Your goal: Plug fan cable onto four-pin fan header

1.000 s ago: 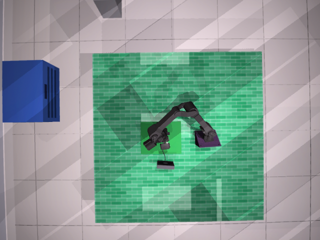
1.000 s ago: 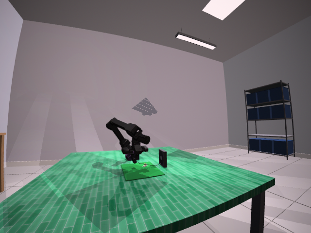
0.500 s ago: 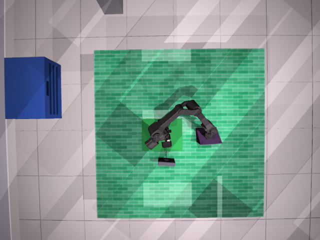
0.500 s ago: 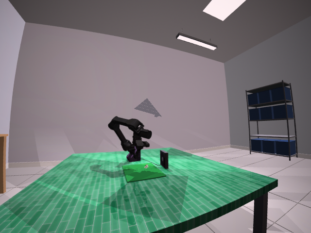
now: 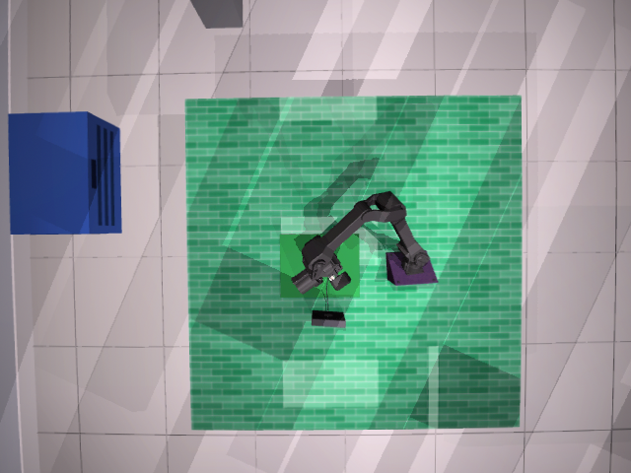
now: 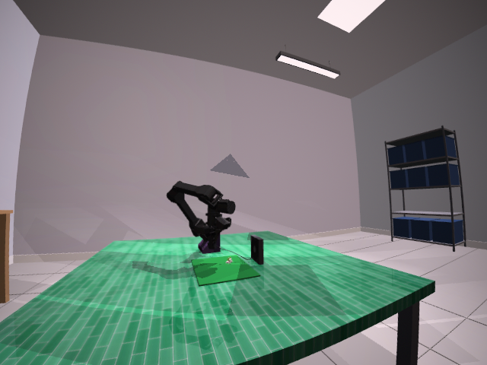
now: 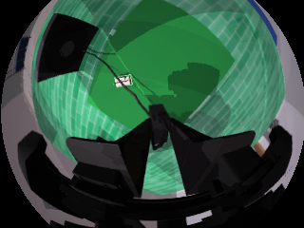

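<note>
Right now the green board is 4 cm ahead of my gripper tip, 3 cm to the left of it and 11 cm below it. From my gripper tip the other things lie so: dark plug (1 cm behind, 1 cm below); then black fan (3 cm ahead, 21 cm to the left, 4 cm below); then fan header (8 cm to the left, 10 cm below).
</note>
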